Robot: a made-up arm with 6 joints.
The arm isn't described. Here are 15 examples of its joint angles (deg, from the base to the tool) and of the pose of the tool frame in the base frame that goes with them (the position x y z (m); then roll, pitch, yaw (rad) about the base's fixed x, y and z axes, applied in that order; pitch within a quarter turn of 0, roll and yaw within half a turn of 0).
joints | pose
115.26 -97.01 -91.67 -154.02 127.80 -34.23 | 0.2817 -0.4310 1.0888 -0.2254 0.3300 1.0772
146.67 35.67 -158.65 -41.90 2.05 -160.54 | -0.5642 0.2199 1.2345 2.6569 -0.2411 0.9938
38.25 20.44 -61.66 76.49 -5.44 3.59 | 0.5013 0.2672 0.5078 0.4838 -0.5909 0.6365
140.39 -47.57 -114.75 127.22 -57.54 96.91 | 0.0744 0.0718 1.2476 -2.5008 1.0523 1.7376
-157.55 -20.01 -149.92 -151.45 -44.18 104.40 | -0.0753 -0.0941 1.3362 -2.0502 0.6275 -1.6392
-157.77 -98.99 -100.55 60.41 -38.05 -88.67 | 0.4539 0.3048 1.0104 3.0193 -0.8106 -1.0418
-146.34 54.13 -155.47 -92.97 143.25 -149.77 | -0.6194 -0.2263 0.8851 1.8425 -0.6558 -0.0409
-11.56 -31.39 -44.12 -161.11 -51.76 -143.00 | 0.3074 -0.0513 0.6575 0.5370 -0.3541 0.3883
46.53 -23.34 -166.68 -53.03 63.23 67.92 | -0.0999 -0.1551 1.4486 -2.5154 -1.1551 2.8637
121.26 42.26 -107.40 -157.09 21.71 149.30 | -0.3756 0.6340 0.5784 -0.9324 -0.0001 -2.8938
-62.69 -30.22 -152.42 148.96 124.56 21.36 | -0.0638 0.3213 1.3291 -0.2574 -0.3139 2.6012
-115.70 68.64 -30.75 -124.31 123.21 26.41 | -0.1437 -0.0143 0.2420 2.2852 0.0849 2.0870
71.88 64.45 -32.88 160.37 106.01 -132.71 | 0.0246 0.1423 0.1523 -0.2081 -1.0277 2.3749
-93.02 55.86 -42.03 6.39 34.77 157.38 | 0.0507 -0.1606 0.1592 -0.3046 0.2300 3.0031
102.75 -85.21 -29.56 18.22 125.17 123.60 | -0.1499 0.2052 0.8242 0.6630 0.4652 1.2142
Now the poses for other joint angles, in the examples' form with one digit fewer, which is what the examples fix.
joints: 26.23 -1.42 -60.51 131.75 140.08 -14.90
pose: 0.399 0.350 0.844 -2.284 -0.848 -0.782
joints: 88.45 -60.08 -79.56 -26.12 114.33 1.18
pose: 0.054 0.215 1.124 -0.003 0.317 2.490
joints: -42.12 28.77 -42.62 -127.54 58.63 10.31
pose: 0.266 -0.284 0.273 1.758 0.586 3.079
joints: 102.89 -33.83 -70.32 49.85 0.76 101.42
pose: -0.073 0.418 1.129 2.327 -0.343 0.315
